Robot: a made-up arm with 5 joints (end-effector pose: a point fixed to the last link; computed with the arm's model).
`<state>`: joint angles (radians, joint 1 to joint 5).
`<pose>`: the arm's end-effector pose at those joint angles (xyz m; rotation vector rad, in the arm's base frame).
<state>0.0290 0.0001 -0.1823 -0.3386 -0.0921</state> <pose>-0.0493 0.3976 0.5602 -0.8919 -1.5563 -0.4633</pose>
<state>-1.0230 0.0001 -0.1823 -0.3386 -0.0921</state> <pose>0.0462 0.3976 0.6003 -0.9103 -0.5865 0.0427</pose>
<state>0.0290 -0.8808 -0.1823 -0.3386 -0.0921</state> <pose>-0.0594 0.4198 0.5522 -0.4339 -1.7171 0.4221</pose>
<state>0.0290 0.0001 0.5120 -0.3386 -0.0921</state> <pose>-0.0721 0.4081 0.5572 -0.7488 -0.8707 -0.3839</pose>
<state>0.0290 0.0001 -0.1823 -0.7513 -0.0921</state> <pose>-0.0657 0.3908 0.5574 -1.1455 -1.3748 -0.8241</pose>
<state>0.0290 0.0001 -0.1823 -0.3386 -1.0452</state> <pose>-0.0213 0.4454 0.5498 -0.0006 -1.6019 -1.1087</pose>
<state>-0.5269 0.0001 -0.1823 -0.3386 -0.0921</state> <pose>-0.0041 0.3976 0.5942 -0.9245 -1.0463 -0.1885</pose>
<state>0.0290 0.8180 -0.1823 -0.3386 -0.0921</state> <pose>-0.0582 0.3755 0.5608 -1.2223 -1.1877 -1.2722</pose>
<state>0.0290 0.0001 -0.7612 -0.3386 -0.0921</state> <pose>-0.0348 0.3919 0.5747 -0.9724 -2.1399 -0.5103</pose>
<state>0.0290 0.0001 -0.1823 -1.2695 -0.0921</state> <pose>-0.0876 0.3926 0.5530 -1.4280 -1.0687 -1.2642</pose>
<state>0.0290 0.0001 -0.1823 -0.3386 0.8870</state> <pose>-0.0695 0.3821 0.6119 -1.6675 -1.2257 0.2998</pose>
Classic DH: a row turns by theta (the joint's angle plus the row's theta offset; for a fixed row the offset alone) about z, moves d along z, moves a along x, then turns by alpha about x. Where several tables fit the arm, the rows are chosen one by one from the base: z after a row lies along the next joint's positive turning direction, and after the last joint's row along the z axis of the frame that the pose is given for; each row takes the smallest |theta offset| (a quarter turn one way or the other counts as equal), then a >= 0, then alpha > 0; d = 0 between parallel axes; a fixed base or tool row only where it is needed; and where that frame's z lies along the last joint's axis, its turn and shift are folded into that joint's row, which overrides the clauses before.
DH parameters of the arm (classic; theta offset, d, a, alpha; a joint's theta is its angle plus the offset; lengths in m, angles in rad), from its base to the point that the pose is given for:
base (fixed): 0 0.498 0.033 1.5708
joint 1: 0.333 -0.3807 -0.0849 1.3997
joint 2: 0.3828 -0.1268 0.0247 1.5145
joint 3: 0.3731 0.0355 -0.0277 1.6505
joint 4: -1.2979 0.0133 -0.0183 1.5638
joint 5: -1.4202 0.0628 0.0495 0.3426
tool (fixed): -2.9061 -0.108 0 0

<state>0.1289 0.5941 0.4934 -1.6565 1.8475</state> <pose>-0.1100 0.3672 0.6476 -0.9930 1.0183 0.3529</pose>
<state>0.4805 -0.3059 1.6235 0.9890 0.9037</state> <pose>-0.0580 0.4489 0.5204 0.3185 -1.2247 0.9325</pose>
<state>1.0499 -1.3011 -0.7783 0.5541 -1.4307</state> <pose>-0.0620 0.4526 0.3464 0.6585 -1.5789 1.5794</pose>
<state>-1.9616 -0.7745 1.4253 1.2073 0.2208</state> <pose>0.1432 0.4687 0.5986 1.1932 1.4351 -0.2792</pose>
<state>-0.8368 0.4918 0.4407 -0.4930 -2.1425</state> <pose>0.1015 0.4272 0.5727 -0.5176 -0.6390 -2.4823</pose>
